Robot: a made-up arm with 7 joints. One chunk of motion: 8 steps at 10 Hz.
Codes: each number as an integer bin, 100 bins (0 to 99) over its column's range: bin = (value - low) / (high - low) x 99, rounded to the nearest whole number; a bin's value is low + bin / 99 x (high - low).
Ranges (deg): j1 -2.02..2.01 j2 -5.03..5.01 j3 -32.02..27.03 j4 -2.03..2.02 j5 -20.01..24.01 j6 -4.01..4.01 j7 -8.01..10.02
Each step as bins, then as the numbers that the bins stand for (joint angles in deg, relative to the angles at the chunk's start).
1 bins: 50 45 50 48 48 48 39
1 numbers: 0.02 -0.47 -2.20 -0.07 1.33 -0.12 -0.91
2 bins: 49 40 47 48 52 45 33
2 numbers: -0.03 -0.97 -3.99 -0.07 3.11 -0.36 -2.00
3 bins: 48 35 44 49 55 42 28
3 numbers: -0.07 -1.48 -5.78 -0.03 4.45 -0.61 -2.91
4 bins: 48 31 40 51 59 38 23
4 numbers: -0.07 -1.89 -8.16 0.06 6.22 -0.93 -3.82
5 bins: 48 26 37 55 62 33 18
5 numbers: -0.07 -2.39 -9.95 0.22 7.56 -1.34 -4.73
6 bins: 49 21 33 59 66 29 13
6 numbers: -0.03 -2.90 -12.34 0.38 9.34 -1.66 -5.64
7 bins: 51 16 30 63 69 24 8
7 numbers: 0.06 -3.41 -14.13 0.55 10.67 -2.07 -6.55
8 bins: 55 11 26 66 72 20 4
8 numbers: 0.22 -3.91 -16.51 0.67 12.00 -2.39 -7.28
